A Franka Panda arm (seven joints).
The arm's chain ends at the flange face. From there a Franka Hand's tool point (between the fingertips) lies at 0.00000 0.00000 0.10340 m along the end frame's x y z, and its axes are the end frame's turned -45 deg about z.
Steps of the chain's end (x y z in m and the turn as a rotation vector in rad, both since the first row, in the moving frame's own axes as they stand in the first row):
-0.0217, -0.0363, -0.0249, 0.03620, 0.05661, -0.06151
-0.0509, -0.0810, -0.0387, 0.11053, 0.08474, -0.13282
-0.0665, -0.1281, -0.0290, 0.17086, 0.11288, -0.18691
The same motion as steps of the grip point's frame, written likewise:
0.0171, -0.0397, -0.0251, -0.01443, 0.06563, -0.06151
0.0353, -0.0961, -0.0397, 0.01824, 0.13808, -0.13282
0.0636, -0.1437, -0.0312, 0.04100, 0.20063, -0.18691

